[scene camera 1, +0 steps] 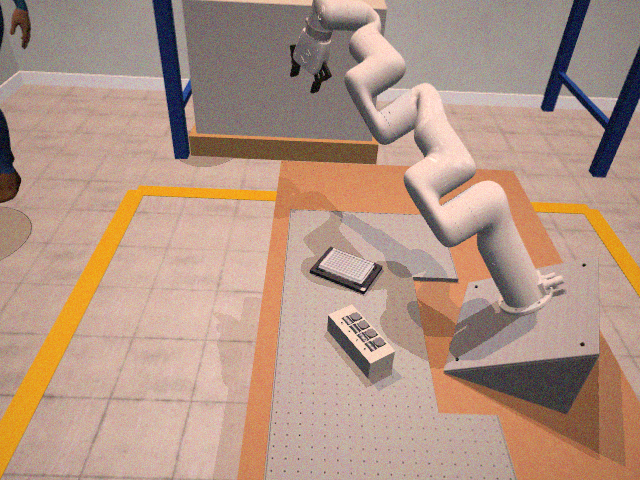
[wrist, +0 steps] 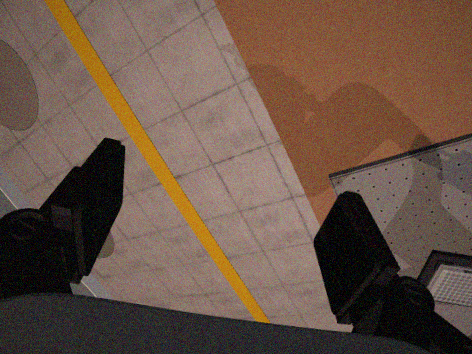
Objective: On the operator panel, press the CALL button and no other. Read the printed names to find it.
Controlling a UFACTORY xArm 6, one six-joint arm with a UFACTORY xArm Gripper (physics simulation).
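Frame: origin at the arm's base, x up, y left, z back, level; metres.
Seen in the pictures: gripper, fingertip midpoint: (scene camera 1: 303,84) (wrist: 229,195); arm's base at its link origin: (scene camera 1: 525,297).
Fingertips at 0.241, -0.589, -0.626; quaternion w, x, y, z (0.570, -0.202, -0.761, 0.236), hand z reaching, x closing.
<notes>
Pixels of each thing's top centre, then the offset from my fingertips to it, as dx, dy, dz. "*": a spot on its surface instead. Level surfaces: height alone.
- operator panel at a spot on its surface: (scene camera 1: 381,367) * -0.314, +0.791, +0.297
- dark tray with a white gridded plate, top centre: (wrist: 468,290) (scene camera 1: 346,263) -0.306, +0.461, +0.193
- perforated plate at its surface level: dx -0.332
The operator panel (scene camera 1: 381,367) is a beige box on the perforated plate, below the middle of the scene view. It has a row of several round dark grey buttons with small dark labels beside them. The printed names are too small and blurred to read, so I cannot tell which button is CALL. The panel does not show in the wrist view. My gripper (scene camera 1: 304,83) (wrist: 229,195) is open and empty, its black fingers wide apart. It hangs high and well behind the panel in the scene view, pointing down, in front of the large grey box.
A dark tray with a white gridded plate (scene camera 1: 347,266) (wrist: 452,286) lies on the perforated plate (scene camera 1: 330,428) (wrist: 370,195), behind the panel. The grey robot base (scene camera 1: 547,330) is at the right. A large grey box (scene camera 1: 248,77) and blue posts (scene camera 1: 173,77) stand at the back. A person stands at far left.
</notes>
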